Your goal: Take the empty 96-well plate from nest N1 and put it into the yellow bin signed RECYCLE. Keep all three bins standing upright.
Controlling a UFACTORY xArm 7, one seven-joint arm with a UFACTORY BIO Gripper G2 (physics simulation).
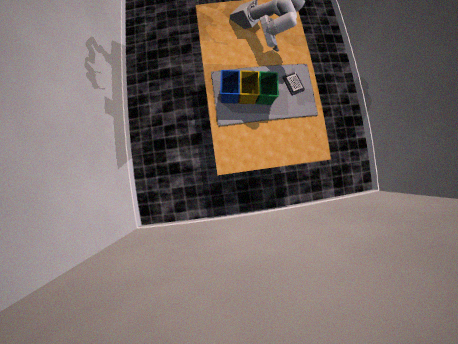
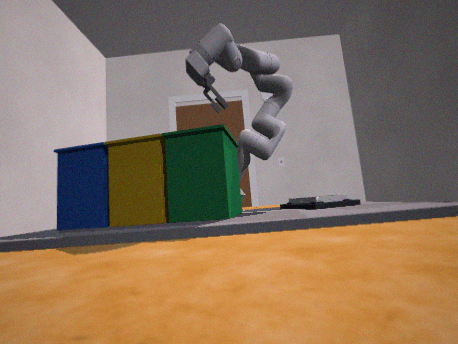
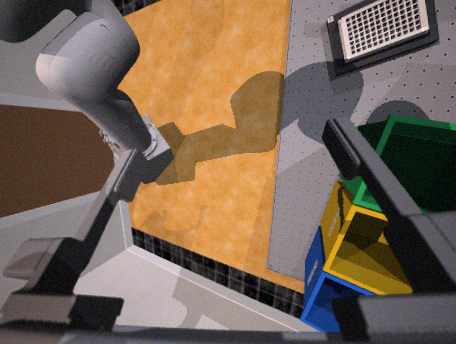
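Seen in the pictures: hand, tool point: (image 2: 218, 105) (image 3: 226, 162); arm's base, link origin: (image 1: 253, 13) (image 3: 136, 141).
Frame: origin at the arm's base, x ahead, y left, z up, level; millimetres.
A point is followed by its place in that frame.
A white 96-well plate (image 1: 294, 81) {z -91, x 587, y 241 mm} (image 2: 325, 198) {z -92, x 661, y 241 mm} (image 3: 385, 27) {z -88, x 604, y 232 mm} lies flat in a black nest (image 2: 300, 206) {z -106, x 637, y 189 mm} (image 3: 387, 53) {z -101, x 618, y 191 mm}; no nest label is readable. The yellow bin (image 1: 249, 97) {z 10, x 726, y -161 mm} (image 2: 136, 182) {z -27, x 726, y -162 mm} (image 3: 370, 262) {z -4, x 631, y -209 mm} stands upright between the blue bin (image 1: 230, 97) {z -2, x 704, y -293 mm} (image 2: 82, 187) {z -25, x 705, y -290 mm} (image 3: 314, 265) {z -7, x 538, y -254 mm} and the green bin (image 1: 268, 97) {z 27, x 748, y -32 mm} (image 2: 195, 175) {z -25, x 748, y -36 mm} (image 3: 420, 165) {z -110, x 713, y -26 mm}, both also upright. The sign on the yellow bin is too small to read. My gripper (image 1: 276, 49) (image 2: 220, 106) {z 249, x 438, y 7 mm} (image 3: 232, 160) {z 249, x 438, y 7 mm} is open and empty, with its fingers wide apart. It hangs in the air above bin height, away from the plate.
The bins and nest stand on a grey perforated board (image 1: 295, 111) {z -111, x 828, y 206 mm} (image 3: 300, 210) {z -112, x 495, y -175 mm} on the orange table (image 1: 270, 145) {z -125, x 1068, y -36 mm} (image 2: 225, 290) {z -125, x 1068, y 30 mm} (image 3: 225, 200) {z -125, x 257, y -197 mm}. The three bins stand side by side in a row. The green bin is the one nearest the nest.
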